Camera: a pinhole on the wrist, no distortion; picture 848 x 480 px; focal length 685.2 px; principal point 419.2 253.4 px. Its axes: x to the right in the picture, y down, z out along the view. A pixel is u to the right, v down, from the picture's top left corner.
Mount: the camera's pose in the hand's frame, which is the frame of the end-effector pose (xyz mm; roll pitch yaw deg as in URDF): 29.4 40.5 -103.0 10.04 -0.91 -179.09
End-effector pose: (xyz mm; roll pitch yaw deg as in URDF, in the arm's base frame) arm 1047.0 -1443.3 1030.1 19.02 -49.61 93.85
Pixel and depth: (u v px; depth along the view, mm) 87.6 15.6 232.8
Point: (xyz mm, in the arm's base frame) 931.4 -1477.9 1241.3
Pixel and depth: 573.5 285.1 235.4
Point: 1032.1 -1569.9 1109.9
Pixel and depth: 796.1 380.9 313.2
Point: 1102.0 -1695.3 1066.3
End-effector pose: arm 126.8 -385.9 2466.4 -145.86 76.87 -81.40
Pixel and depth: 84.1 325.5 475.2
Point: 226.5 -88.0 2125.2
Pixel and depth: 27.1 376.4 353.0
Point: 205.8 -198.9 2182.6
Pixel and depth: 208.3 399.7 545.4
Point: 308.6 -24.6 2177.5
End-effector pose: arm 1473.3 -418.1 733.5 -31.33 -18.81 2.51
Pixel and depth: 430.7 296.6 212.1
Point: 1476.7 -306.7 798.6
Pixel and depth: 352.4 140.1 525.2
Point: 1464.2 -24.5 975.5
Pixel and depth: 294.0 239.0 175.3
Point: 1522.9 -316.0 772.3
